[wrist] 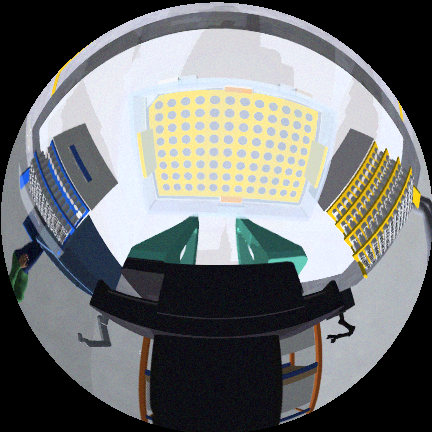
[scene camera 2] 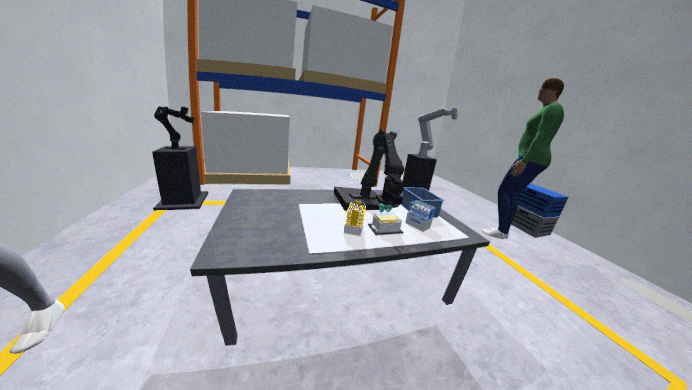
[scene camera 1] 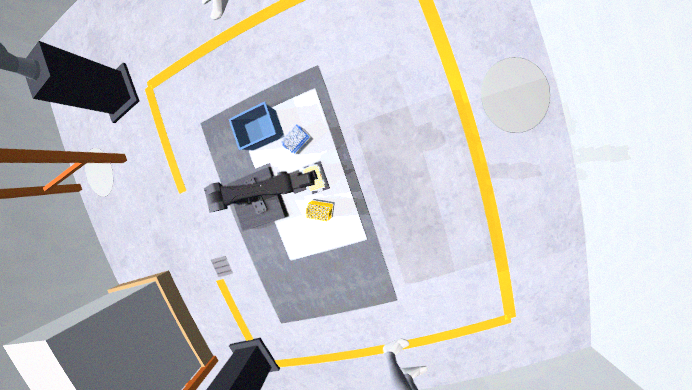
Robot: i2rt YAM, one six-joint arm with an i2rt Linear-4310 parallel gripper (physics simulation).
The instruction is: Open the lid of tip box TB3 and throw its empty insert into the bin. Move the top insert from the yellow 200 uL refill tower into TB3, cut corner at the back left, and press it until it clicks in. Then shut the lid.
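Observation:
Tip box TB3 [scene camera 2: 387, 227] [wrist: 270, 207] is a pale, see-through box at mid-mat. Its yellow insert [scene camera 1: 316, 185] [scene camera 2: 387, 219] [wrist: 222, 147] shows many round holes without tips and a cut corner at the upper left in the wrist view. Whether a clear lid covers it is hard to tell. My gripper [scene camera 2: 385, 206] [wrist: 216, 218] has teal fingers, partly open and empty, above the box's arm-side edge. The yellow refill tower [scene camera 1: 320, 210] [scene camera 2: 355, 216] [wrist: 373, 210] holds stacked inserts with tips on the right in the wrist view. The blue bin [scene camera 1: 256, 125] [scene camera 2: 424, 202] [wrist: 95, 255] stands at the left there.
A blue refill tower [scene camera 1: 296, 139] [scene camera 2: 421, 212] [wrist: 55, 200] stands between the bin and TB3. The white mat [scene camera 1: 325, 235] [scene camera 2: 320, 240] lies on the dark table [scene camera 1: 320, 290] [scene camera 2: 250, 250]. A person in green [scene camera 2: 542, 130] stands beyond the table's right side in scene camera 2.

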